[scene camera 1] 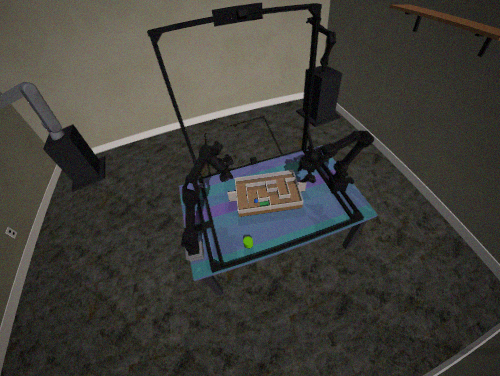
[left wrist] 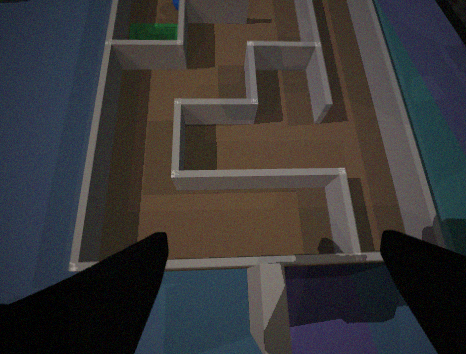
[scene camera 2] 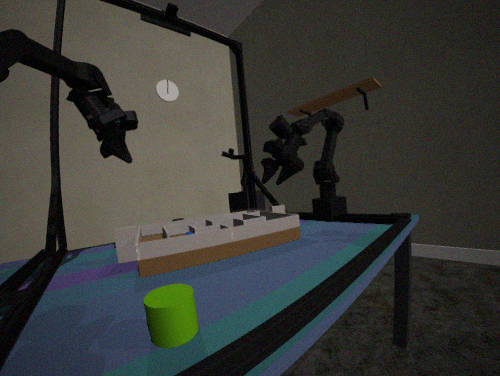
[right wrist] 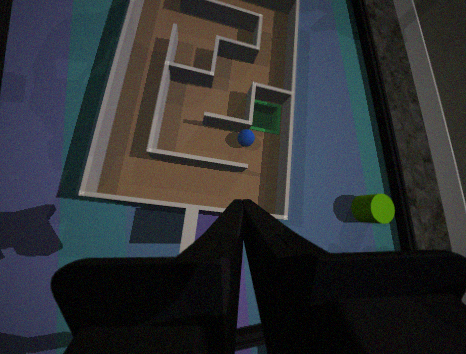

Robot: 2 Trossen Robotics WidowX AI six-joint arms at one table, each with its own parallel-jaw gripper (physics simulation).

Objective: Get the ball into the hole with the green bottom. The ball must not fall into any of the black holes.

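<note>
A blue ball (scene camera 1: 256, 201) (scene camera 2: 189, 233) (left wrist: 176, 4) (right wrist: 246, 137) is inside the walled maze box (scene camera 1: 270, 212) (scene camera 2: 220, 255) (right wrist: 111, 100), which appears to lie flat on the table. In the right wrist view the ball is just lower left of the green-bottomed hole (scene camera 1: 264, 203) (left wrist: 152, 31) (right wrist: 266, 117), below a short wall's corner. Black holes cannot be told from shadows. My left gripper (scene camera 2: 271, 183) (left wrist: 272, 241) is open and empty above the box's right end, its fingers either side of a handle's line. My right gripper (scene camera 2: 130, 161) (right wrist: 241, 207) is shut and empty above the left end.
A pale handle (scene camera 1: 232, 195) (scene camera 2: 127, 245) (right wrist: 189, 225) sticks out at the box's left end, another handle (scene camera 1: 301, 186) (scene camera 2: 279, 208) (left wrist: 267, 305) at its right end. A green cylinder (scene camera 1: 248, 242) (scene camera 2: 172, 315) (right wrist: 374, 208) stands near the table's front edge. Black frame bars border the table.
</note>
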